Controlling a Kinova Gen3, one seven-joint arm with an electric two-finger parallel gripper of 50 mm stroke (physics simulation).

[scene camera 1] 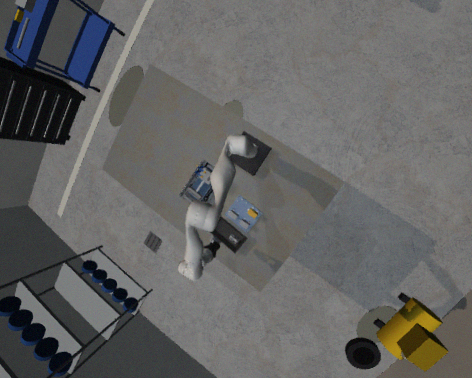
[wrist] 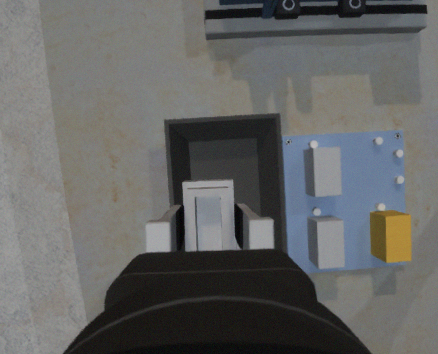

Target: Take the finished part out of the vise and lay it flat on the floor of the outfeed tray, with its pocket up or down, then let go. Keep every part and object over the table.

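Places are measured from the arm's base along level axes (x ahead, y left, z up), in centimetres.
Pixels of known places: gripper, fingertip midpoint: (scene camera 1: 215,241) (wrist: 209,220).
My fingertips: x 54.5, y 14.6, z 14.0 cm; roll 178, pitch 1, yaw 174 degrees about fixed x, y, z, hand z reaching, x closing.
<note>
For each thing: its top centre in the pictures, then the offset to it from my fingertips.
- light grey finished part at its top centre: (wrist: 209,230) dx +0.0, dy +0.3, dz +1.9 cm
- small light grey object at its top centre: (scene camera 1: 233,239) dx -1.5, dy +7.8, dz -13.7 cm
- vise at its top centre: (scene camera 1: 197,187) dx -17.3, dy -29.2, dz -8.5 cm
- light blue plate at its top centre: (wrist: 346,202) (scene camera 1: 243,214) dx -18.3, dy +3.5, dz -17.6 cm
- yellow block at its top centre: (wrist: 398,238) (scene camera 1: 252,213) dx -22.9, dy +8.3, dz -14.0 cm
My gripper (wrist: 209,220) (scene camera 1: 217,244) is shut on the light grey finished part (wrist: 208,210), whose long rectangular pocket faces the wrist camera. The part appears level between the two fingers, over the near portion of the dark outfeed tray (wrist: 272,175) (scene camera 1: 221,241) in the wrist view; its height above the floor cannot be told. The tray's far floor shows beyond it, and its near end is hidden by the gripper. A small light grey object (scene camera 1: 233,239) shows in the tray in the scene view. The vise (wrist: 315,27) (scene camera 1: 198,186) stands beyond the tray, partly out of the wrist view.
A light blue plate (wrist: 360,190) (scene camera 1: 239,204) stands right beside the tray in the wrist view, with white pins, two grey blocks (wrist: 327,171) (wrist: 327,242) and a yellow block (wrist: 392,236) (scene camera 1: 253,213). A dark tray-like object (scene camera 1: 261,159) lies near the far end of the arm.
</note>
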